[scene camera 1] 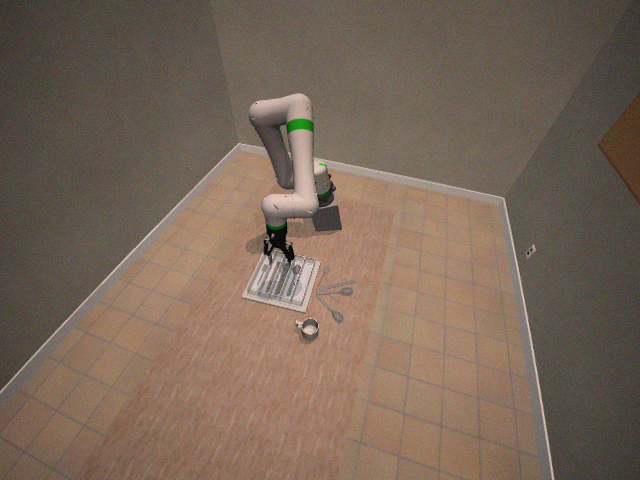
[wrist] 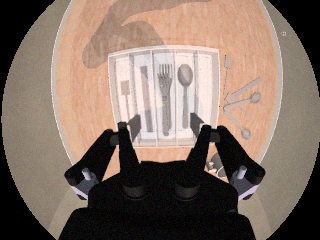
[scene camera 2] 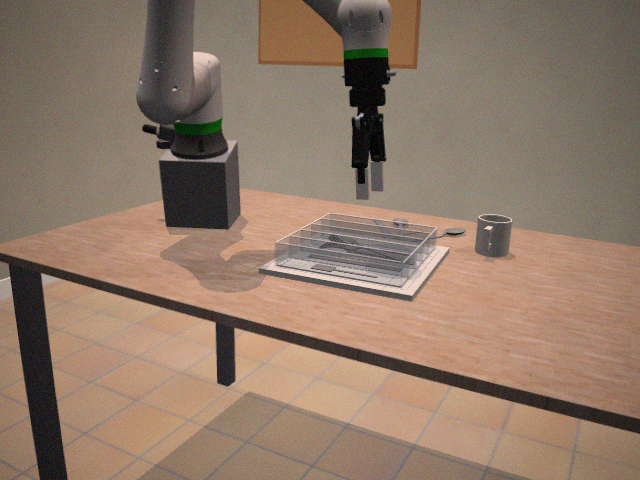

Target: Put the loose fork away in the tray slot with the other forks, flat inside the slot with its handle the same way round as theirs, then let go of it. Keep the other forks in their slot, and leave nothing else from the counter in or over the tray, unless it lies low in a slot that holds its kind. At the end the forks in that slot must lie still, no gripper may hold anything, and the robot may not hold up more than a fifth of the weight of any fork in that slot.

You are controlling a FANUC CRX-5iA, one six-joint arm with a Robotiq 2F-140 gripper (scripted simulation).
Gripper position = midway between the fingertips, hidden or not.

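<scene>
On scene camera 2 I can see my gripper (scene camera 2: 370,195), and there's a grey mug (scene camera 2: 500,228) and a clear cutlery tray (scene camera 2: 370,250) as well. The wrist view gives me my gripper (wrist: 165,120) again, plus the tray (wrist: 112,71).
</scene>
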